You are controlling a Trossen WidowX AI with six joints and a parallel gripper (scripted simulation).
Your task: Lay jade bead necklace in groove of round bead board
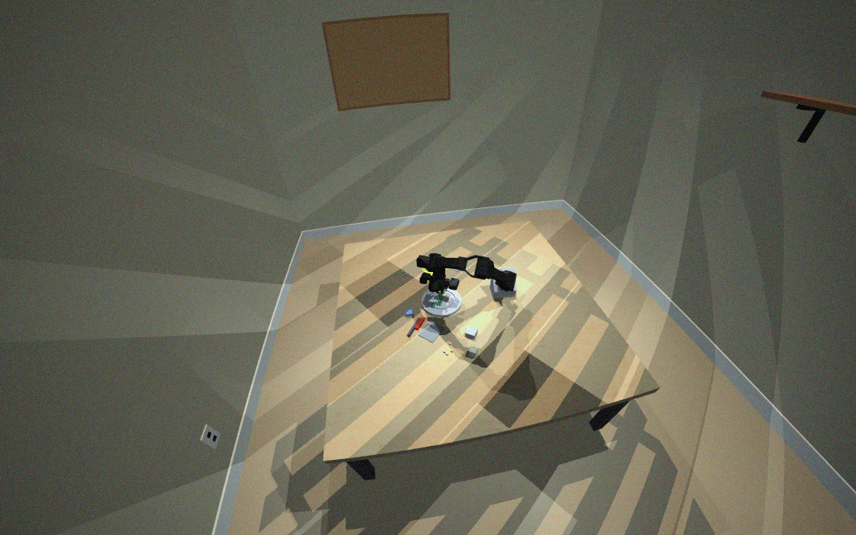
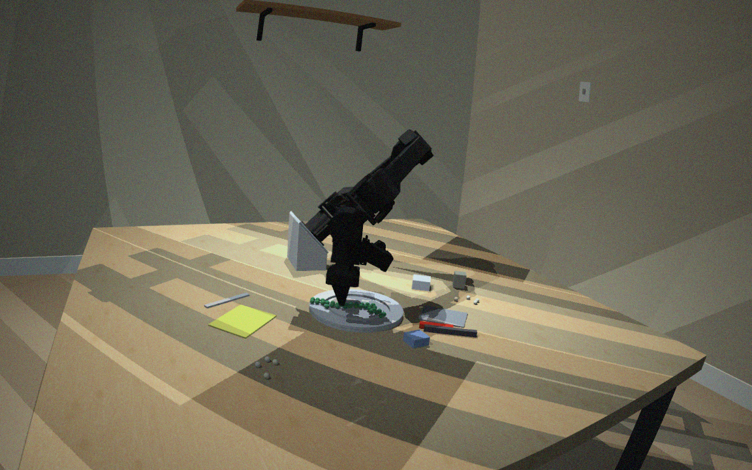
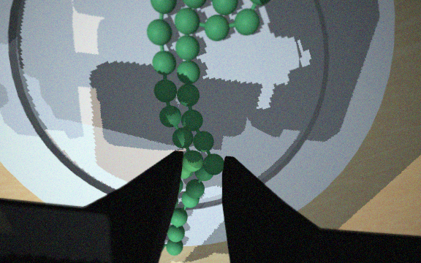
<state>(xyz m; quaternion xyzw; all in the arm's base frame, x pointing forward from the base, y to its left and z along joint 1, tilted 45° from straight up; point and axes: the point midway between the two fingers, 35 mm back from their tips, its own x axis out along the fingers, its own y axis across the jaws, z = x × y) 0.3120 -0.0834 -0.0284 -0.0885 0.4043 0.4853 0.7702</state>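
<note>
Right now my gripper tip is 4 cm to the right of the round grey bead board and 1 cm above it. From my gripper tip the other things lie so: yellow sheet 3 cm behind, 21 cm to the right, 2 cm below; then blue block 17 cm ahead, 7 cm to the left, 2 cm below; then red and black pen 15 cm ahead, 15 cm to the left, 2 cm below.
</note>
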